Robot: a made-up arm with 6 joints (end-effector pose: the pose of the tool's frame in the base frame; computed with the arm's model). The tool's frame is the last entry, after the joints.
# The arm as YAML. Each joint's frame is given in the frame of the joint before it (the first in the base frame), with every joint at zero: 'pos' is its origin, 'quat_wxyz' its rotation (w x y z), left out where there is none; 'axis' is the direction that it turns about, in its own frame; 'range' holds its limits. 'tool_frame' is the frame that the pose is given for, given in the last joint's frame.
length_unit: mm
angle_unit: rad
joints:
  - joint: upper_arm
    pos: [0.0, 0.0, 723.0]
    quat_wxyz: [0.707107, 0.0, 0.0, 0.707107]
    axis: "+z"
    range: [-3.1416, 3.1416]
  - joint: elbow
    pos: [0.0, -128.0, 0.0]
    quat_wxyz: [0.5, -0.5, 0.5, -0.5]
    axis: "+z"
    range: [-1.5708, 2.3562]
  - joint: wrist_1
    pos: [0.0, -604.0, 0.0]
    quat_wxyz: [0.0, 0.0, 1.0, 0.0]
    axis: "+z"
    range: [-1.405, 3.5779]
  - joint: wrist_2
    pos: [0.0, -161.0, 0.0]
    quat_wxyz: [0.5, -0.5, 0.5, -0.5]
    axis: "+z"
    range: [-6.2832, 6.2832]
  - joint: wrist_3
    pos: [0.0, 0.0, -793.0]
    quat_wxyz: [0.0, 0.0, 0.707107, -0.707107]
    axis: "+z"
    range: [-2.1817, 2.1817]
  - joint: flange
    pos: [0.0, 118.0, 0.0]
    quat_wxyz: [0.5, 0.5, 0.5, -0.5]
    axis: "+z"
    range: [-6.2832, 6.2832]
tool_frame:
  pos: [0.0, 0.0, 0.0]
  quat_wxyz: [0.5, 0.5, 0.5, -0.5]
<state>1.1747 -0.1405 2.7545 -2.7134 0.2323 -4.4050</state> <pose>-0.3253 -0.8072 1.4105 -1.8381 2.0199 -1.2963</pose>
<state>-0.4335 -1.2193 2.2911 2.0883 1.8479 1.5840</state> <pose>-0.9667 0.5561 0.5589 0.0488 -0.6528 0.9221</pose>
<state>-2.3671 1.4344 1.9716 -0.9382 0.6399 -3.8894</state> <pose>-1.0299 -0.9282 1.4335 0.9812 -1.2098 2.3178</pose>
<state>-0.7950 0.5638 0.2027 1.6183 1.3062 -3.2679</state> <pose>0.9751 -0.8316 1.0880 1.9381 0.6282 0.2036</pose>
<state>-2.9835 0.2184 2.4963 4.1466 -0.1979 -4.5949</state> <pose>0.4606 0.0536 1.8908 -2.4042 -0.2122 -0.9597</pose>
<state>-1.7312 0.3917 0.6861 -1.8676 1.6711 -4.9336</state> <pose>-0.2816 -1.0377 1.6291 -0.3777 0.7474 2.7761</pose>
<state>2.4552 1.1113 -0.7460 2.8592 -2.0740 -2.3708</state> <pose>-0.5317 0.4729 0.2112 -0.2322 -1.0196 1.9414</pose>
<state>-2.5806 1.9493 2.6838 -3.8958 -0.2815 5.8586</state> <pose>-1.0602 -0.6396 1.2445 0.9954 -1.7348 1.6739</pose>
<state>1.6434 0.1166 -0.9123 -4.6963 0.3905 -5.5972</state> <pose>-0.1029 0.7955 0.6327 1.6136 1.5096 -2.0276</pose>
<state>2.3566 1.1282 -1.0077 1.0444 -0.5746 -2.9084</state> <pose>-0.1765 0.2547 0.1594 -0.7465 0.6311 0.0814</pose>
